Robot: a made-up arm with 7 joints. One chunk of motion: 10 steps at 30 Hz.
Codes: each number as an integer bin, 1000 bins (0 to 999) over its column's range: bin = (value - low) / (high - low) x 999, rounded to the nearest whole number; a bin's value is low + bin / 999 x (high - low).
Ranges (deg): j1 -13..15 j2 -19..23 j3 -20..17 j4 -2..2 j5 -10..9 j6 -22..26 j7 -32..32
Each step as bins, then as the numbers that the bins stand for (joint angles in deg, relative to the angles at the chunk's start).
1 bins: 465 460 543 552 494 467 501
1 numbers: 0.03 0.34 0.11 0.21 -0.60 0.44 0.10
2 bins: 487 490 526 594 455 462 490
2 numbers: 0.65 1.60 -0.52 0.38 -1.35 0.20 -0.61
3 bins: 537 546 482 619 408 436 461
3 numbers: 2.05 3.95 -2.15 0.48 -2.24 -1.05 -2.47
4 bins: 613 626 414 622 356 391 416
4 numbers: 4.18 7.32 -4.67 0.49 -3.23 -3.21 -5.35
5 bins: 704 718 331 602 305 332 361
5 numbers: 6.73 11.19 -7.74 0.41 -4.20 -6.05 -8.87
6 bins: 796 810 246 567 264 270 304
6 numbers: 9.31 15.05 -10.89 0.27 -4.98 -9.03 -12.52
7 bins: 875 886 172 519 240 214 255
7 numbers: 11.52 18.25 -13.63 0.08 -5.44 -11.72 -15.66
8 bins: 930 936 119 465 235 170 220
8 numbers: 13.07 20.35 -15.59 -0.14 -5.53 -13.83 -17.91
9 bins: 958 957 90 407 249 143 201
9 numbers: 13.85 21.23 -16.67 -0.37 -5.26 -15.13 -19.12
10 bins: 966 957 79 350 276 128 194
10 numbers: 14.08 21.23 -17.07 -0.60 -4.75 -15.85 -19.57
